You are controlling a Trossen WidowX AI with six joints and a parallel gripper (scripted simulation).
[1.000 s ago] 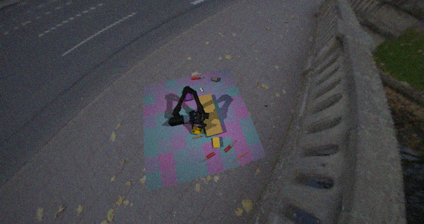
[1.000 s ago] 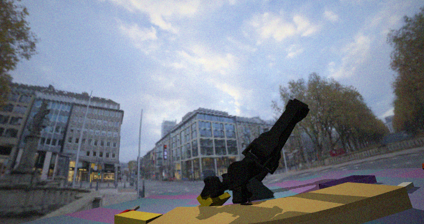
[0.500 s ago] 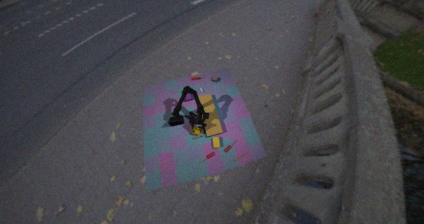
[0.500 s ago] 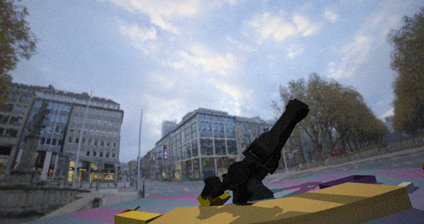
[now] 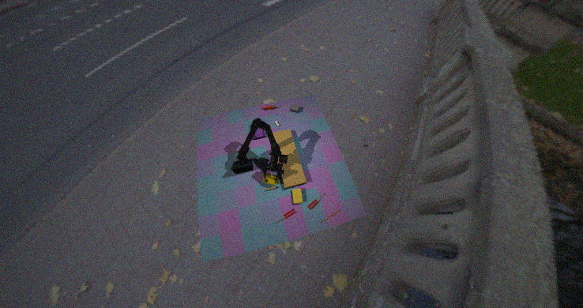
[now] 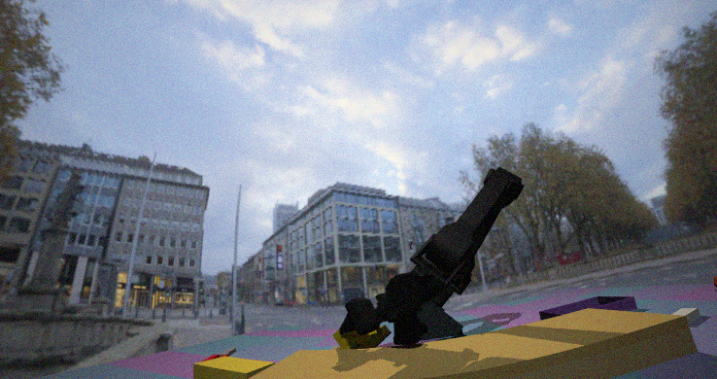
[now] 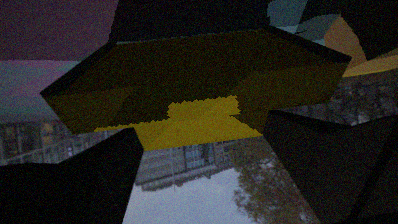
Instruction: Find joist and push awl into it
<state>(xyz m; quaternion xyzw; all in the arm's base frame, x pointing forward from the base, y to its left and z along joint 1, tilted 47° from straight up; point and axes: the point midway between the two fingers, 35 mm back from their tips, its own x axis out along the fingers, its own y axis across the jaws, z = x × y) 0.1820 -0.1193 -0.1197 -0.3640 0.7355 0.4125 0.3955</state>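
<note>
The yellow stud finder lies 1 cm to the left of my gripper tip, 1 cm below it and 1 cm behind it. Also, from my gripper tip: yellow block (18 cm to the right, 17 cm ahead, 5 cm below); then purple tray (51 cm to the left, 5 cm below, 1 cm ahead); then awl (6 cm to the right, 6 cm below, 2 cm ahead).
</note>
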